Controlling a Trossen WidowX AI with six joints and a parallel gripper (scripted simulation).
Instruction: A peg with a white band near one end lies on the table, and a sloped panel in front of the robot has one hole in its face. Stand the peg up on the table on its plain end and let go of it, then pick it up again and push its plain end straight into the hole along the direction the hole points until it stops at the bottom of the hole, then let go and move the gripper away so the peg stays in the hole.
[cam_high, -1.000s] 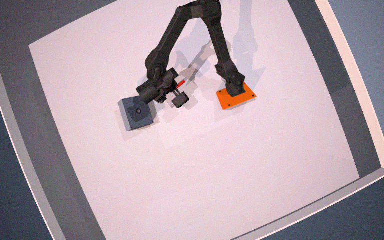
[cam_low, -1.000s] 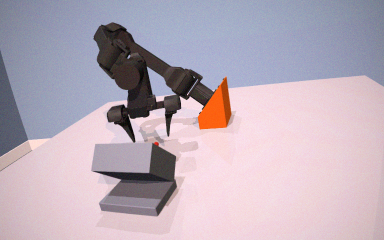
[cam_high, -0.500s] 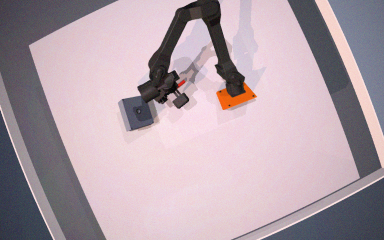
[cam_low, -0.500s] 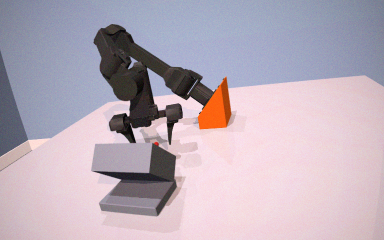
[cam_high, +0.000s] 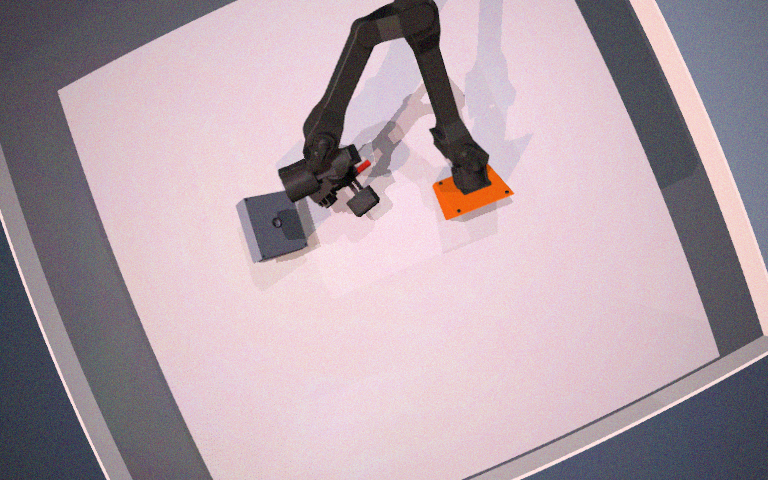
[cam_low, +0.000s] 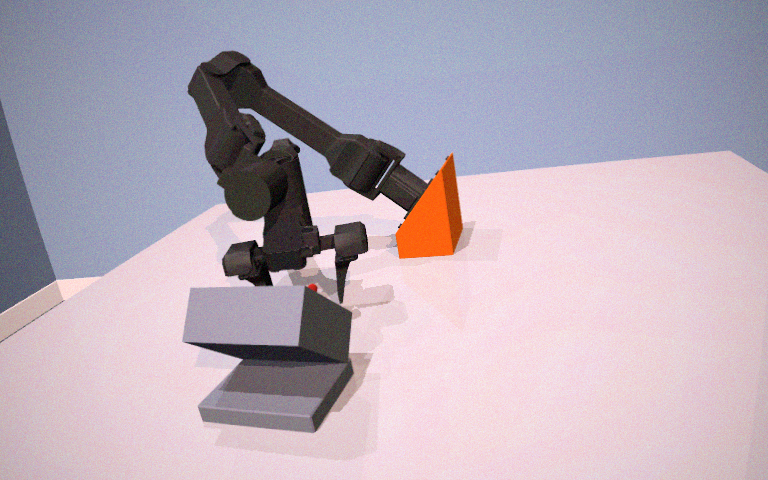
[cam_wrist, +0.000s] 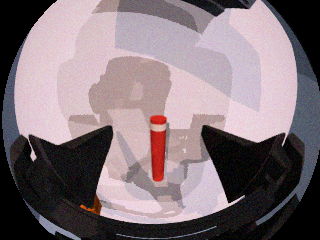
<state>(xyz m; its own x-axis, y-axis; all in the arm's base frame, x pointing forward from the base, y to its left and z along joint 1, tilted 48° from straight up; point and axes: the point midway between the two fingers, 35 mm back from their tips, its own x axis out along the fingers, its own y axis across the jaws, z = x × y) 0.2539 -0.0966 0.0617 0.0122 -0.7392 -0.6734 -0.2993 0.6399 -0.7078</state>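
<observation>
The red peg is 1 cm behind my gripper tip. The rest, counted from my gripper tip: grey foot: 20 cm ahead, 4 cm to the left; panel: 18 cm ahead, 7 cm above, 4 cm to the left.
</observation>
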